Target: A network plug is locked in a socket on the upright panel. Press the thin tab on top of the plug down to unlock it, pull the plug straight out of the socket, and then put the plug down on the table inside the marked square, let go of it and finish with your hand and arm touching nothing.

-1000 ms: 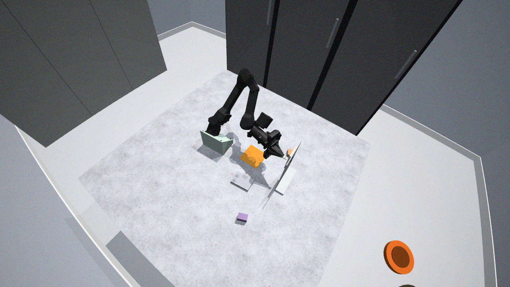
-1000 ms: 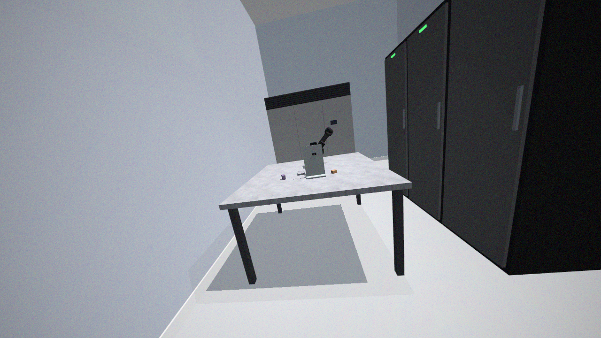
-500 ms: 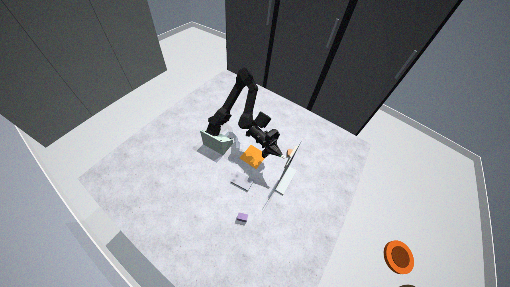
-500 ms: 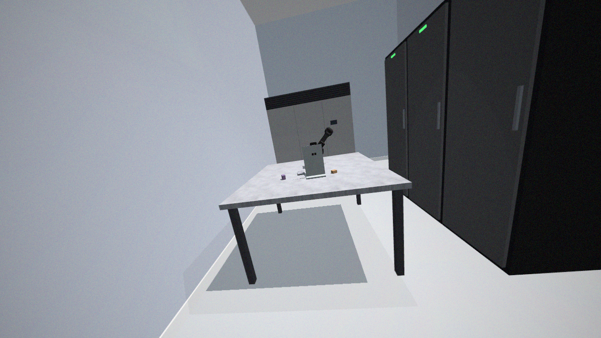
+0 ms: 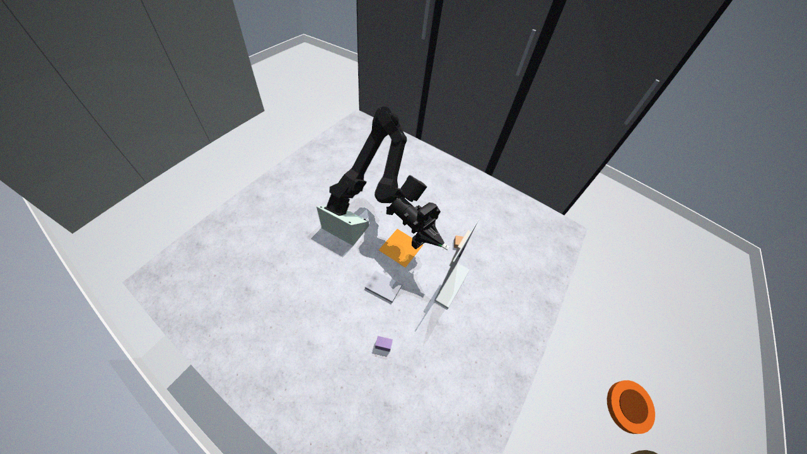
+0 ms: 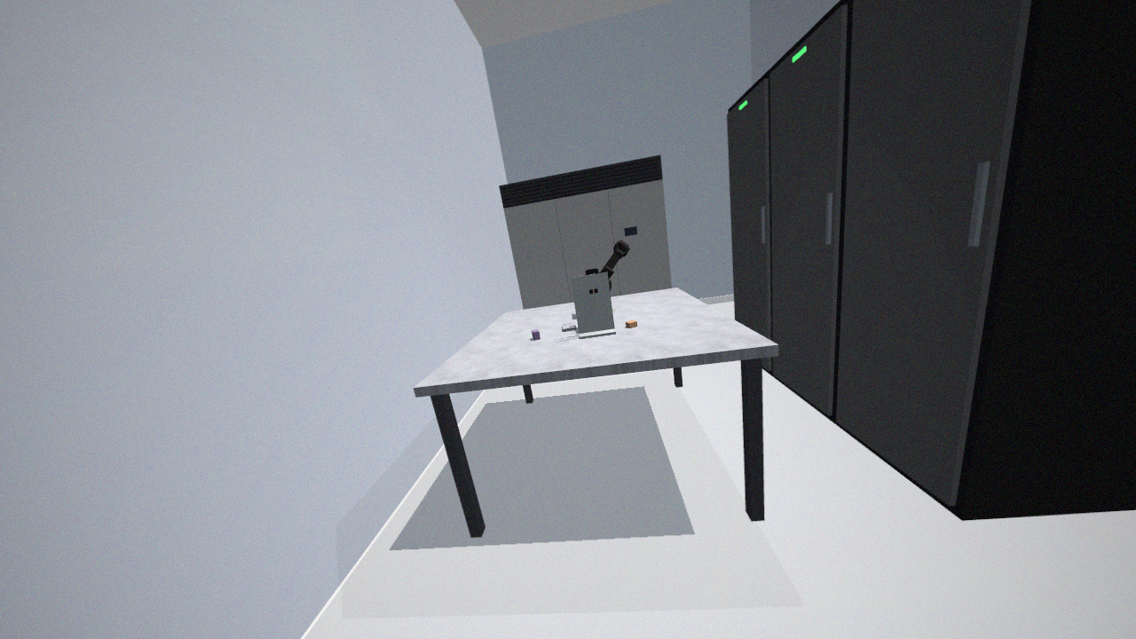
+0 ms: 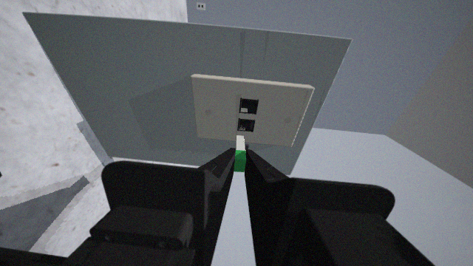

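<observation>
Now: gripper tip 14 cm past the orange marked square, 5 cm to the right of it and 20 cm above it. The rest, counted from my gripper tip: upright panel (6 cm ahead, 7 cm below); then tan block (5 cm ahead, 17 cm to the left, 19 cm below); then network plug (right at my gripper tip).
</observation>
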